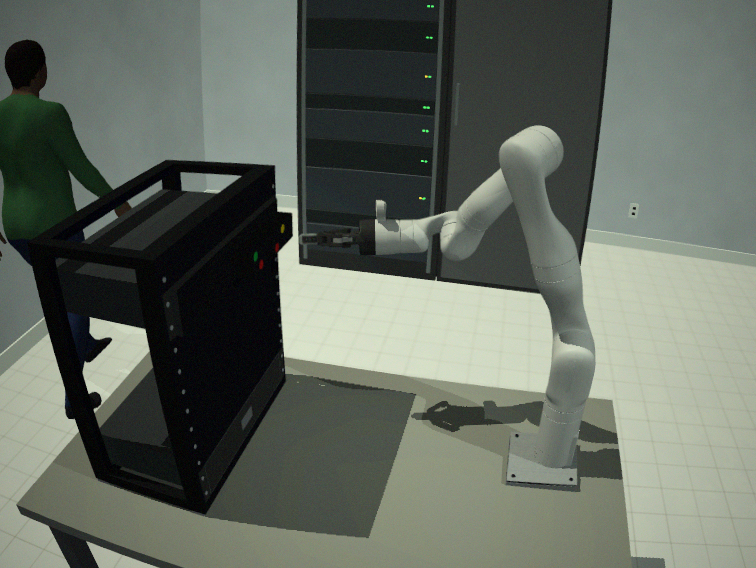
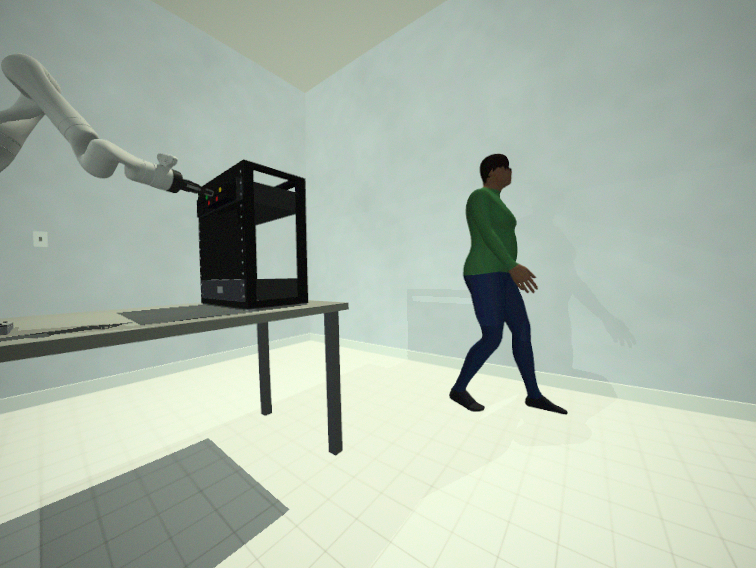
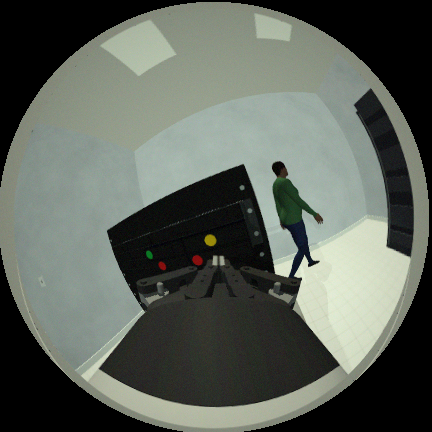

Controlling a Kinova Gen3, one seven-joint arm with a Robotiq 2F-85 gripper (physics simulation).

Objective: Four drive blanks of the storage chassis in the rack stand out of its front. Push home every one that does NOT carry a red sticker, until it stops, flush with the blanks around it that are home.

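Where they show: gripper, fingertip midpoint: (image 1: 299,239) (image 2: 212,193) (image 3: 217,262); arm's base at its link origin: (image 1: 553,454).
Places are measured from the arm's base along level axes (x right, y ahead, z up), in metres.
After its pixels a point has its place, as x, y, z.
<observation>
The rack (image 1: 160,342) {-0.431, 0.671, 0.412} (image 2: 247,244) {0.071, 0.719, 0.234} stands at the table's far end, its dark chassis in the upper part. A blank with a yellow sticker (image 1: 282,228) {-0.015, 0.648, 0.455} (image 2: 220,189) {-0.014, 0.650, 0.456} (image 3: 210,240) {-0.014, 0.648, 0.453} visibly stands out of the front. A red sticker (image 1: 276,247) {-0.051, 0.645, 0.427} (image 2: 216,199) {-0.050, 0.644, 0.423} (image 3: 197,260) {-0.048, 0.645, 0.425} sits below it. A green sticker (image 1: 255,256) {-0.157, 0.634, 0.455} (image 3: 149,255) {-0.155, 0.634, 0.452} and another red sticker (image 1: 260,264) {-0.136, 0.636, 0.428} (image 2: 209,202) {-0.131, 0.638, 0.427} (image 3: 162,266) {-0.131, 0.636, 0.424} are farther along; how far their blanks stand out is hard to tell, black on black. My gripper (image 1: 303,240) {0.001, 0.616, 0.429} (image 2: 210,192) {0.001, 0.616, 0.429} (image 3: 217,262) {0.001, 0.616, 0.429} is shut and empty, its tips in front of the chassis, near the yellow-stickered blank; contact is not visible.
The rack stands on the table (image 1: 452,500) {-0.185, 0.196, -0.026} (image 2: 152,329) {0.228, 0.398, -0.032}, which also bears the arm's base plate (image 1: 525,473) {-0.075, 0.055, -0.007}. A person in green (image 1: 36,158) (image 2: 488,232) (image 3: 287,200) is on the floor behind the rack. A tall server cabinet (image 1: 519,122) stands beyond the table.
</observation>
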